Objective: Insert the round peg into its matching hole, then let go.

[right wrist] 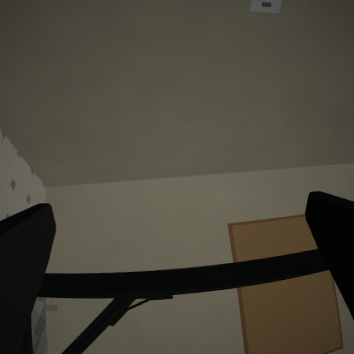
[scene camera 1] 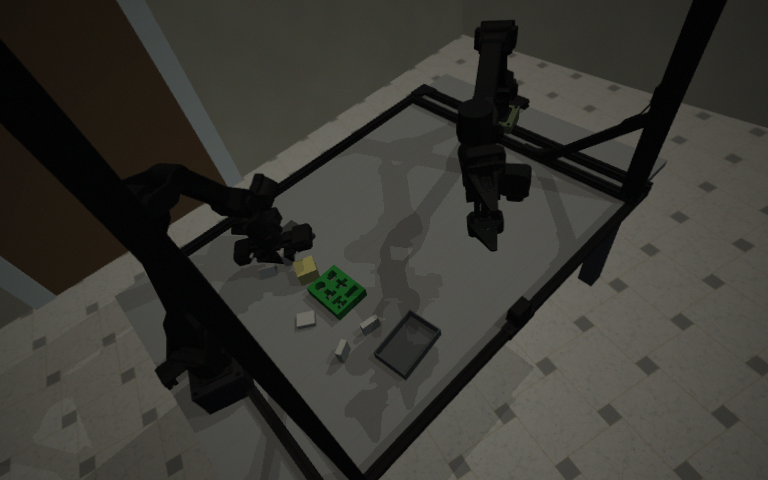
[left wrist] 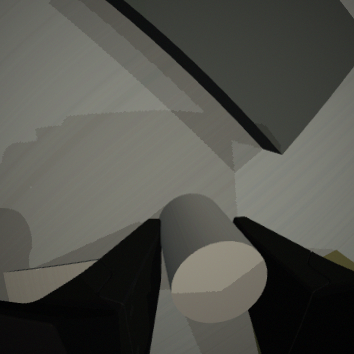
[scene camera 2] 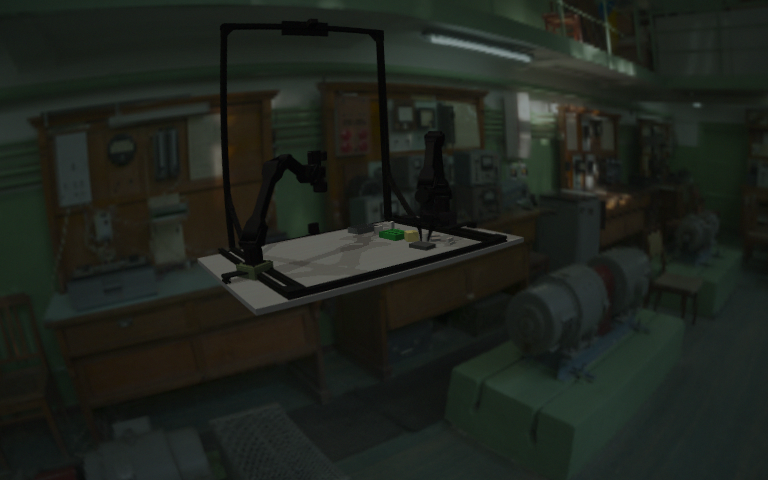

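Observation:
The round peg [left wrist: 217,282] stands upright as a grey cylinder with a pale top in the left wrist view. My left gripper [scene camera 1: 277,260] [scene camera 2: 424,237] [left wrist: 196,229] is low over the table and shut on the peg, a finger against each side. In scene camera 1 the gripper hides the peg. The green board [scene camera 1: 353,303] [scene camera 2: 390,236] lies to the right of the left gripper in scene camera 1, with its round hole [scene camera 1: 320,285] near its left corner. My right gripper [scene camera 1: 485,233] [right wrist: 182,211] is open and empty, raised far from the board.
A yellow block [scene camera 1: 305,269] [scene camera 2: 411,236] [left wrist: 337,259] stands between the left gripper and the board. A dark flat block [left wrist: 250,60] [scene camera 2: 422,245] lies beside the peg. Pale pieces [scene camera 1: 305,319] [scene camera 1: 369,324] [scene camera 1: 342,350] [left wrist: 50,281] and a shallow dark tray [scene camera 1: 390,366] lie around.

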